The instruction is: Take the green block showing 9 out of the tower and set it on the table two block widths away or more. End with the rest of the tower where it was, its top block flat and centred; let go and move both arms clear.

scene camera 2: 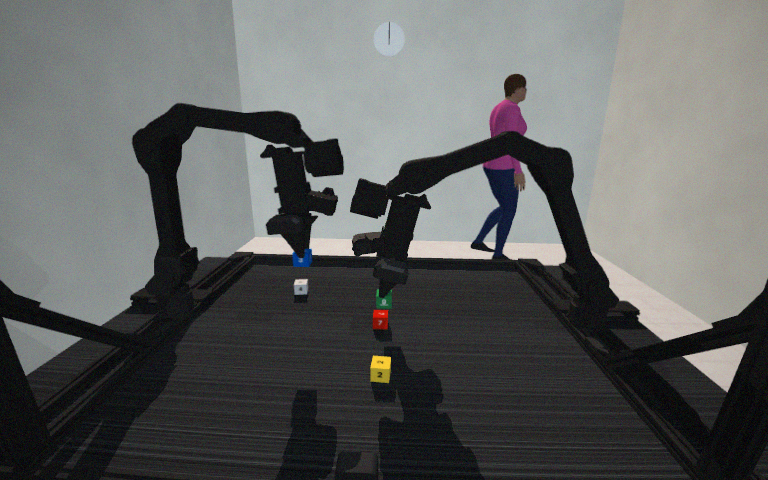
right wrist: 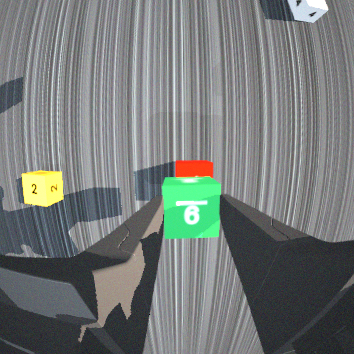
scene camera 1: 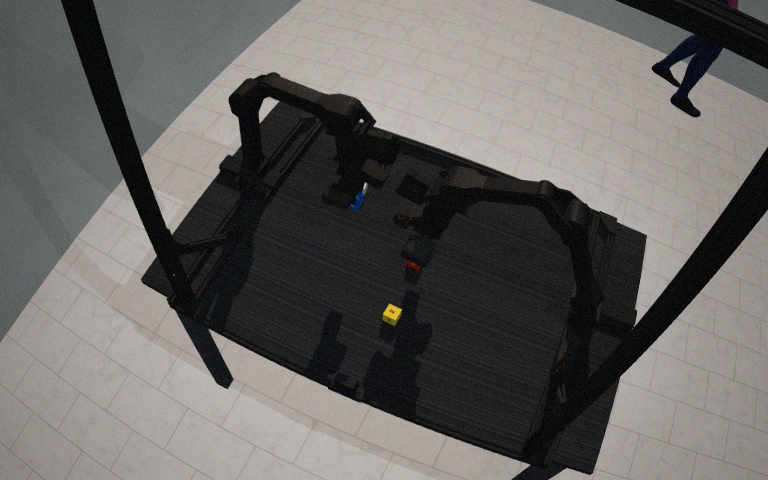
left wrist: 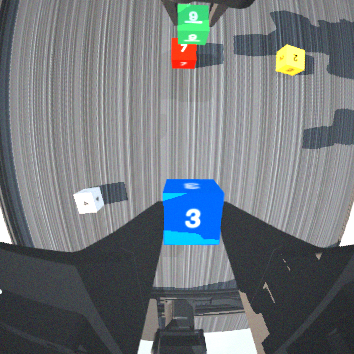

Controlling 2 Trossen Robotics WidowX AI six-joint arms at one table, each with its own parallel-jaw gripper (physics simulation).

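Frame: origin at the left arm's base, x ahead, y left, z up, level; metres.
Seen in the pictures: left gripper, fingertip midpoint: (scene camera 2: 304,254) (scene camera 1: 356,198) (left wrist: 191,208); right gripper, fingertip midpoint: (scene camera 2: 381,293) (right wrist: 191,201) (left wrist: 192,22); left arm's base, origin of the base link: (scene camera 2: 176,310) (scene camera 1: 252,195) (left wrist: 179,307); right arm's base, origin of the base link: (scene camera 2: 586,323) (scene camera 1: 580,323).
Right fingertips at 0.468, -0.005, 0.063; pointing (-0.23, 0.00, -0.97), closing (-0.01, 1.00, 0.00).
Offsets run from my right fingertips to a thing's top centre, as dx, dy, dz.
The green block showing 9 @(+0.006, +0.000, +0.002) (scene camera 2: 384,300) (left wrist: 193,22) (right wrist: 191,215) is held in the air, apart from the red block. It is hidden in scene camera 1. My right gripper (scene camera 2: 385,293) (right wrist: 191,201) is shut on it. The red block showing 7 @(-0.002, +0.008, -0.053) (scene camera 1: 413,264) (scene camera 2: 380,321) (left wrist: 184,56) (right wrist: 194,168) stands upright on the table just below it, its top face partly visible. My left gripper (scene camera 2: 301,254) (left wrist: 191,208) is shut on the blue block showing 3 @(-0.165, +0.005, +0.090) (scene camera 1: 357,200) (scene camera 2: 302,259) (left wrist: 192,220), held above the table at the back left.
A yellow block showing 2 @(+0.007, -0.156, -0.053) (scene camera 1: 391,314) (scene camera 2: 380,369) (left wrist: 290,60) (right wrist: 42,188) sits in front of the red block. A white block showing 4 @(-0.221, +0.158, -0.053) (scene camera 1: 365,186) (scene camera 2: 300,286) (left wrist: 89,200) (right wrist: 307,9) sits at the back left, near the held blue block. A person (scene camera 2: 508,130) stands beyond the table.
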